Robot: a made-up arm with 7 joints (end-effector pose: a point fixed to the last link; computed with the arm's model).
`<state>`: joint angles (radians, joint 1 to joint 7).
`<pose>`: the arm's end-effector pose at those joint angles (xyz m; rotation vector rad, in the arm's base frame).
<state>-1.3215 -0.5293 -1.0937 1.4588 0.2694 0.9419 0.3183</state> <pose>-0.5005 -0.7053 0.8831 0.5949 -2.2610 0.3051</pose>
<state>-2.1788 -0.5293 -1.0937 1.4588 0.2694 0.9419 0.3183</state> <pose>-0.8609 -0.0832 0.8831 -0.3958 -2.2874 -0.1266</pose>
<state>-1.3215 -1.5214 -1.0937 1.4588 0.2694 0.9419 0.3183</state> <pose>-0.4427 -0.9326 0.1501 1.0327 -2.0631 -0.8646</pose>
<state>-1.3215 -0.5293 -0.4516 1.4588 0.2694 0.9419 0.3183</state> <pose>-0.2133 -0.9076 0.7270 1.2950 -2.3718 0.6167</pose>
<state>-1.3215 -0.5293 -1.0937 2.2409 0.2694 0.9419 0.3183</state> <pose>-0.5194 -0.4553 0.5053 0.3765 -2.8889 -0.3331</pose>
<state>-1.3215 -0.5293 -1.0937 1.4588 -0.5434 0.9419 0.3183</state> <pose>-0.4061 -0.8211 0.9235 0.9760 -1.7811 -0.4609</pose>
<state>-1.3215 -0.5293 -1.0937 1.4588 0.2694 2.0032 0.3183</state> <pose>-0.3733 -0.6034 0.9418 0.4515 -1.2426 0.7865</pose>
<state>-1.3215 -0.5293 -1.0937 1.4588 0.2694 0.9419 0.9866</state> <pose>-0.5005 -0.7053 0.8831 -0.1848 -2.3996 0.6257</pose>
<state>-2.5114 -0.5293 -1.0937 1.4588 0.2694 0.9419 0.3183</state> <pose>-0.8409 0.2024 0.8831 -0.7740 -2.2045 -0.2932</pose>
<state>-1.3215 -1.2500 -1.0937 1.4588 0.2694 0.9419 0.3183</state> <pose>-0.4399 -0.9433 0.3686 0.9281 -2.1629 -0.5458</pose>
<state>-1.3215 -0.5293 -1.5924 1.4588 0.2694 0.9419 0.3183</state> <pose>-0.5836 -0.4593 1.0346 0.0961 -2.0679 0.0810</pose>
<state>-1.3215 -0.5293 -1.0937 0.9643 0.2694 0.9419 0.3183</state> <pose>-0.3569 -0.7394 1.1341 0.6745 -1.8054 0.6195</pose>
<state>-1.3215 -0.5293 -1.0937 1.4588 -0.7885 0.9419 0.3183</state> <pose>-0.3743 -0.8547 0.9112 1.0619 -1.5975 -0.6713</pose>
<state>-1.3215 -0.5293 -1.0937 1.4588 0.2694 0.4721 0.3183</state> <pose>-0.5357 -0.7187 0.8129 0.6326 -2.6804 0.0006</pose>
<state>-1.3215 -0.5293 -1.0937 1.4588 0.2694 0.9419 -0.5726</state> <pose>-0.5005 -0.7053 0.8831 1.5010 -1.7721 -0.1435</pose>
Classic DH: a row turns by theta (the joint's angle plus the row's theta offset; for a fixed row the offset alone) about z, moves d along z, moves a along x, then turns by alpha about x. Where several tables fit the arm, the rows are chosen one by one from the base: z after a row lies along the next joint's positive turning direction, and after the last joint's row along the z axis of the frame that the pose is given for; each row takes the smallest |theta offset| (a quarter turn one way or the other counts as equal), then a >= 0, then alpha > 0; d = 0 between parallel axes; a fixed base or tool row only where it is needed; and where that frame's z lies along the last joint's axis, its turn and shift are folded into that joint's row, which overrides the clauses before.
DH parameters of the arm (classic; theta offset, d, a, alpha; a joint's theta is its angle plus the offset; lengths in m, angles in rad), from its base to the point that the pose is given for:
joint 1: 0 0.3 0 1.5708
joint 2: 0 0.08 0 -1.5708
joint 3: 0 0.62 0.03 -1.5708
joint 4: 0 0.08 -0.02 1.5708
joint 5: 0 0.47 0 1.5708
joint 6: 1.5708 0.15 0.17 1.5708
joint 7: 0 0.02 0 0

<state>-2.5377 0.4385 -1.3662 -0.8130 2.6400 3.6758 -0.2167</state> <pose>0.2380 -0.0413 1.1350 -1.1217 1.4654 1.8912</pose>
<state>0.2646 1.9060 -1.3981 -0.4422 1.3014 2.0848 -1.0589</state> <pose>-0.8828 -0.2725 -0.1510 -2.1902 -1.2497 0.5608</pose>
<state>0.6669 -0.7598 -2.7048 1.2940 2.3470 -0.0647 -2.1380</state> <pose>0.4430 -0.3483 1.1831 1.1260 1.1707 1.3745</pose>
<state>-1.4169 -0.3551 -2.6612 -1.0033 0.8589 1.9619 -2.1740</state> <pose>0.2767 -0.4703 1.0034 -0.4501 1.6766 -1.4431</pose>
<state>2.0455 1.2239 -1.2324 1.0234 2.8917 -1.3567 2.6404</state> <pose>0.6728 -0.5680 0.9922 -1.3026 -1.6860 1.1355</pose>
